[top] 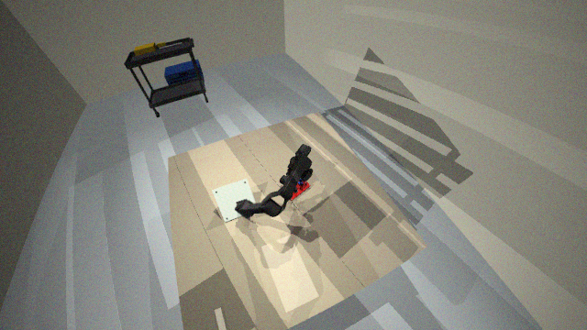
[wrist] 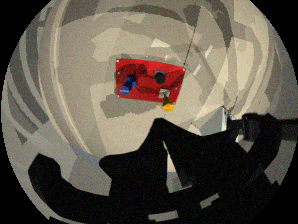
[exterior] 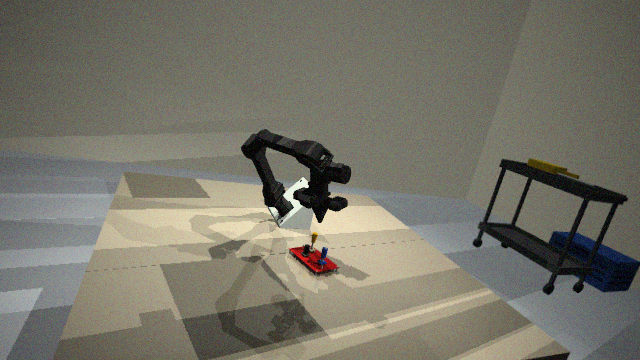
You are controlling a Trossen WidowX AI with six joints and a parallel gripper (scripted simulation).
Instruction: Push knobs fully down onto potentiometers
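My gripper tip is now 70 mm above the yellow knob, 30 mm past it and 10 mm to the right of it. Also, from my gripper tip: blue knob 80 mm below, 60 mm ahead, 10 mm to the left.
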